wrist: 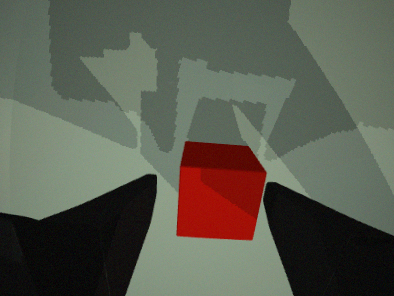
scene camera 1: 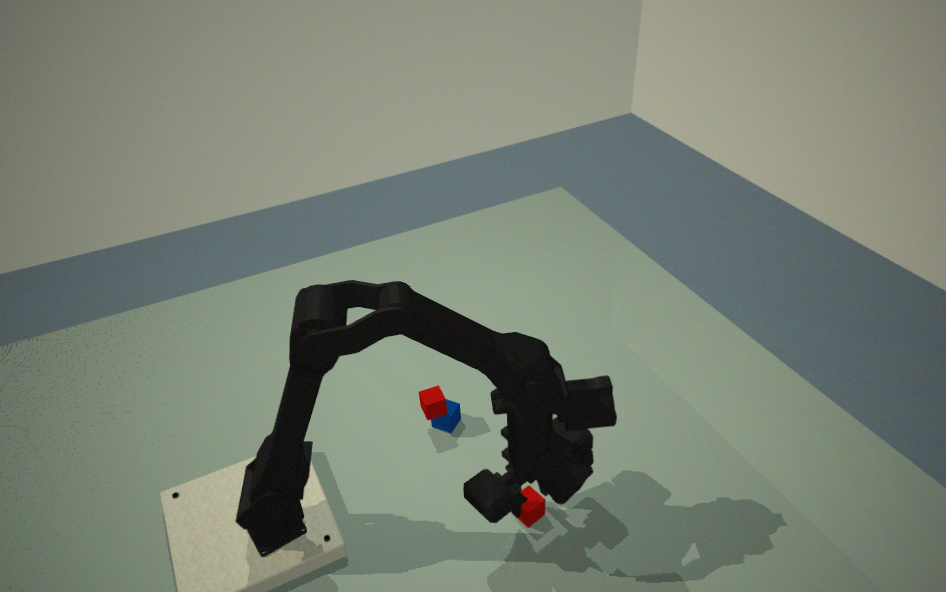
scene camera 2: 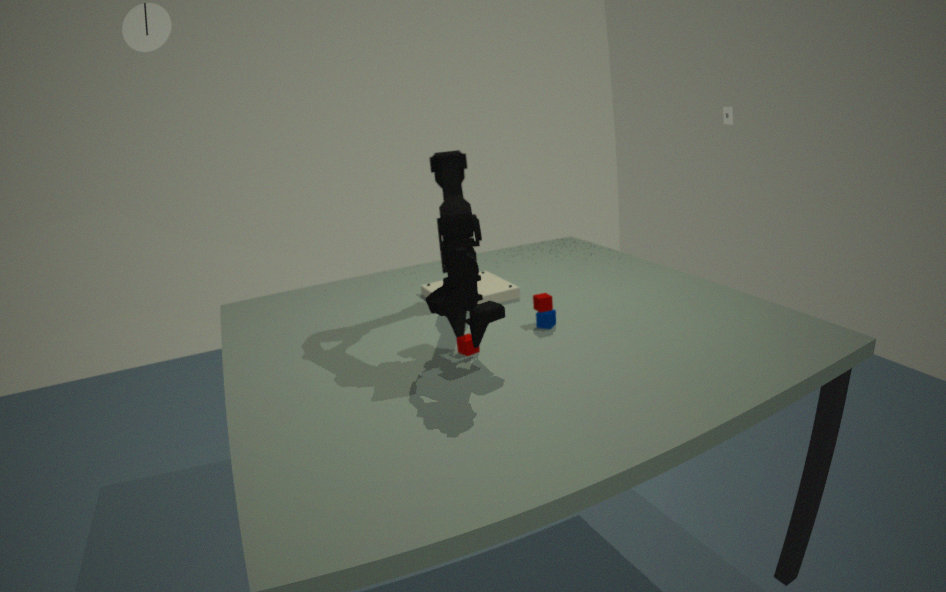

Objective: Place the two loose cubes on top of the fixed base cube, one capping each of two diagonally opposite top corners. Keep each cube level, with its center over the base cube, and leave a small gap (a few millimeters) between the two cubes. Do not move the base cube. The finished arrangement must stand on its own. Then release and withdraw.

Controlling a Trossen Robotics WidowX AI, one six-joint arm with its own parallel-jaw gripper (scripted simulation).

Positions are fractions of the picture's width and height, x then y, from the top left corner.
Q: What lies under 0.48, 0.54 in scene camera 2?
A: My gripper.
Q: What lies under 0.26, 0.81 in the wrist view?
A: My gripper.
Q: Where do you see a red cube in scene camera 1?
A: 0.56, 0.86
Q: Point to a red cube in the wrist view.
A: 0.56, 0.65
